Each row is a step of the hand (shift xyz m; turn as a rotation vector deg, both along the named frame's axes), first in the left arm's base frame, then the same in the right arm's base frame.
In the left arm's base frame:
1: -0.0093 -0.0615 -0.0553 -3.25 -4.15 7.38
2: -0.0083 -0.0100 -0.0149 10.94 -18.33 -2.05
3: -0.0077 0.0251 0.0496 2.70 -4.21 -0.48
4: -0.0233 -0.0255 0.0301 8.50 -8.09 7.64
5: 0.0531 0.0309 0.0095 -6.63 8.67 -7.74
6: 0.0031 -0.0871 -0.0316 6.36 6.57 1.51
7: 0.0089 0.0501 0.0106 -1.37 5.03 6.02
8: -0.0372 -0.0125 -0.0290 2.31 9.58 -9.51
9: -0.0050 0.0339 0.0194 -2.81 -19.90 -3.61
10: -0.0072 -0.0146 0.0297 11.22 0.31 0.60
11: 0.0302 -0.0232 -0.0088 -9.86 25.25 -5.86
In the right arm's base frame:
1: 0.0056 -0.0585 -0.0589 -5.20 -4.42 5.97
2: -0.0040 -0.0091 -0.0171 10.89 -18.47 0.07
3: -0.0208 0.0229 0.0468 2.68 -4.25 0.06
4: -0.0310 -0.0263 0.0212 5.98 -8.65 9.24
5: 0.0487 0.0291 0.0253 -4.15 9.19 -8.79
6: 0.0108 -0.0855 -0.0341 5.77 6.33 3.54
7: 0.0062 0.0493 0.0153 -2.92 4.77 5.67
8: -0.0279 -0.0102 -0.0387 4.94 9.97 -7.99
9: -0.0098 0.0330 0.0190 -1.92 -19.63 -5.29
10: -0.0153 -0.0158 0.0258 10.62 0.00 3.67
11: 0.0312 -0.0235 -0.0014 -7.60 25.74 -7.00

